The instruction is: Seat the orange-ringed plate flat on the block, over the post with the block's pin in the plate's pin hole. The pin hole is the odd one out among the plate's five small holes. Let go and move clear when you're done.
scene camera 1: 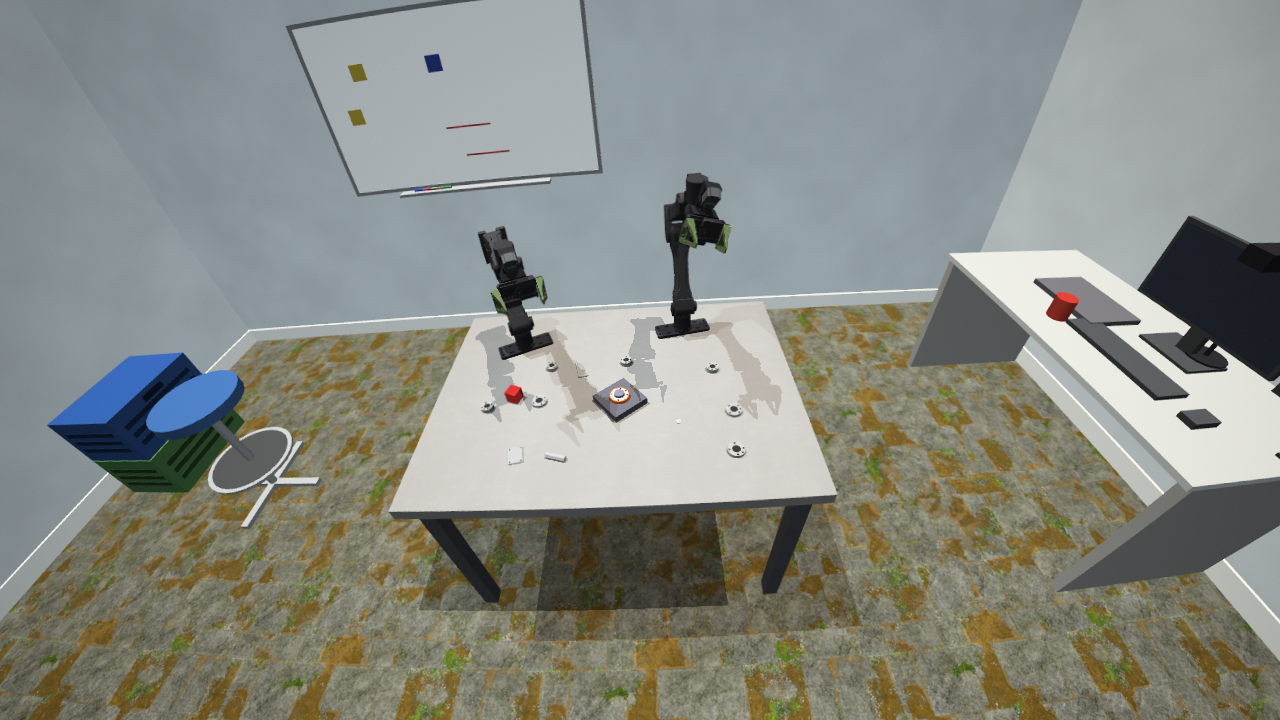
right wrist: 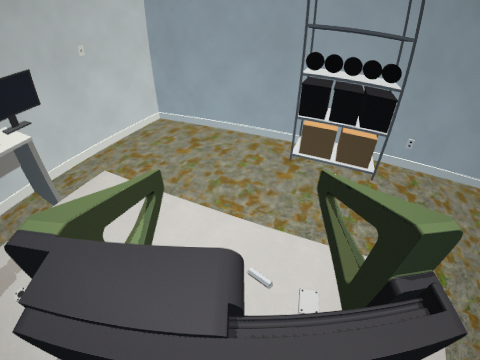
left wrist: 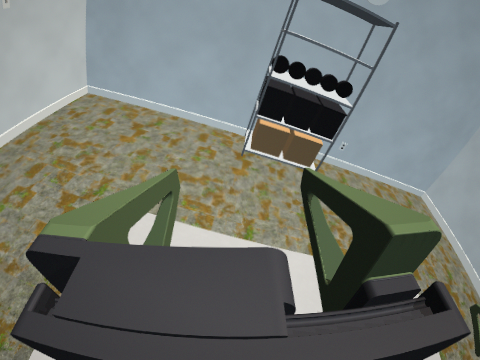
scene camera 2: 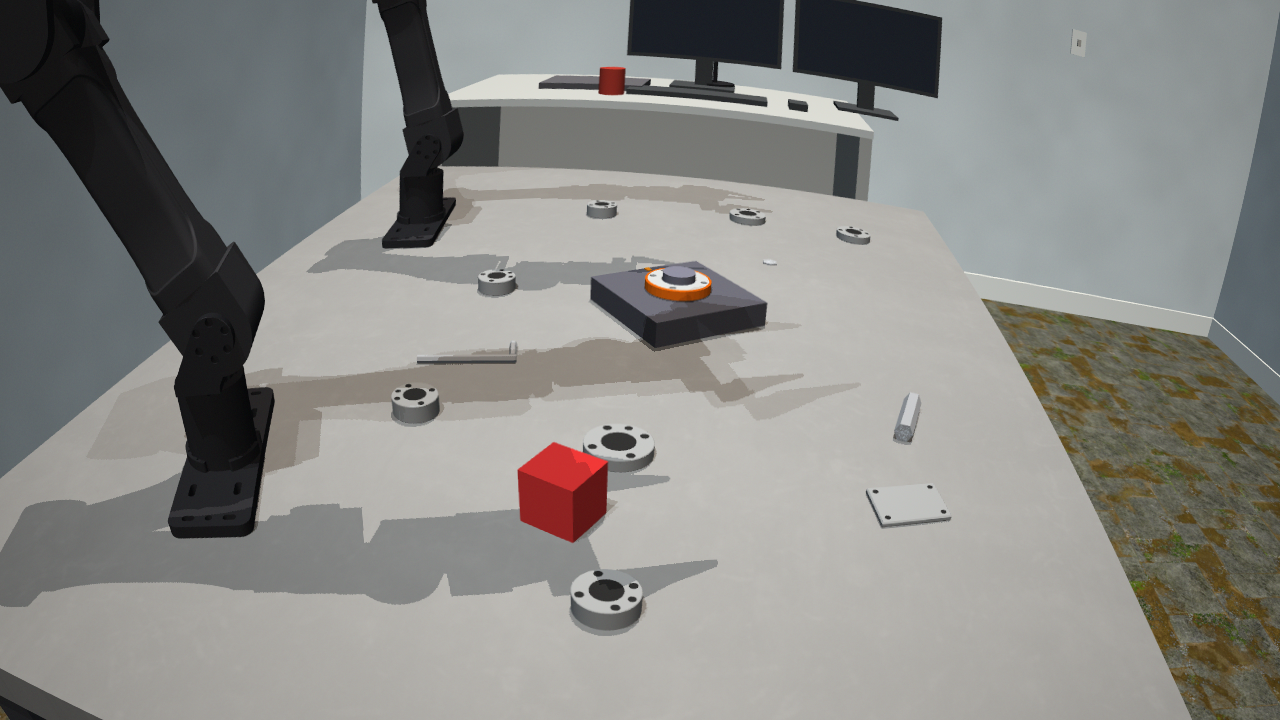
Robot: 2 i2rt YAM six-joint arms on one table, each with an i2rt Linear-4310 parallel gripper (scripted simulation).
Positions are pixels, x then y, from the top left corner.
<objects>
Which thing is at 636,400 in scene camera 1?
A dark block.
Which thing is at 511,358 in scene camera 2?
An allen key.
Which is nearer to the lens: the hex bar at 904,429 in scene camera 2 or the red cube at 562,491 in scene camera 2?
The red cube.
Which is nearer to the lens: the red cube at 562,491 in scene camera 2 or the dark block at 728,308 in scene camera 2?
The red cube.
</objects>
